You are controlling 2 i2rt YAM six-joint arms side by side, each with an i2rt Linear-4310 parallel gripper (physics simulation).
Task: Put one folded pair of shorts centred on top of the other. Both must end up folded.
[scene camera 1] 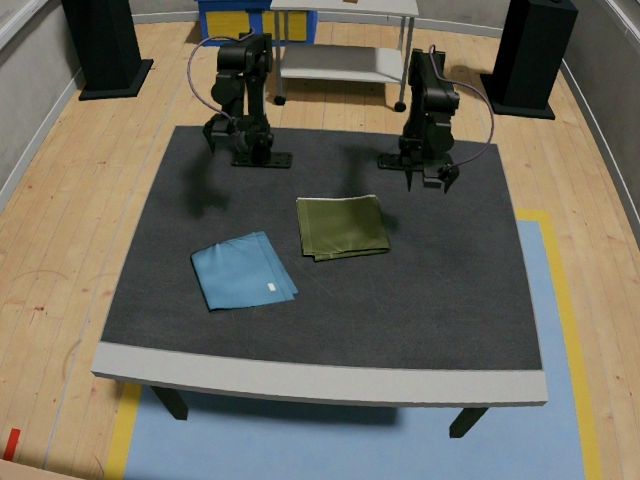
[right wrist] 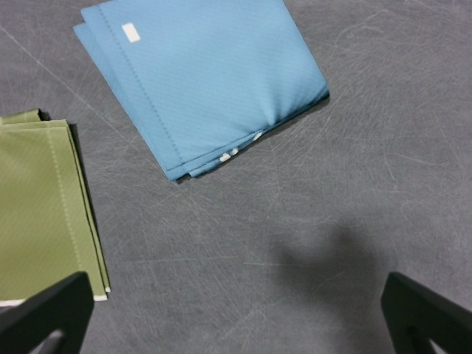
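The blue folded shorts (scene camera 1: 235,273) (right wrist: 210,70) lie flat on the table, left of and nearer the front than the green folded shorts (scene camera 1: 341,227) (right wrist: 32,210). The two pairs are apart, with a narrow gap between them. In the right wrist view part of the green pair is cut off at the left edge. My left gripper (scene camera 1: 428,189) is open and empty, above the table behind and to the right of the green shorts. My right gripper (scene camera 1: 226,143) (right wrist: 237,286) is open and empty, raised behind the blue shorts; its fingers are partly hidden in scene camera 1.
The dark table top (scene camera 1: 423,310) has a pale front edge strip (scene camera 1: 320,379). The two arm bases stand at its back. Behind the table are a wheeled cart (scene camera 1: 343,6), a blue and yellow box (scene camera 1: 227,25) and two black stands (scene camera 1: 105,46) (scene camera 1: 537,56).
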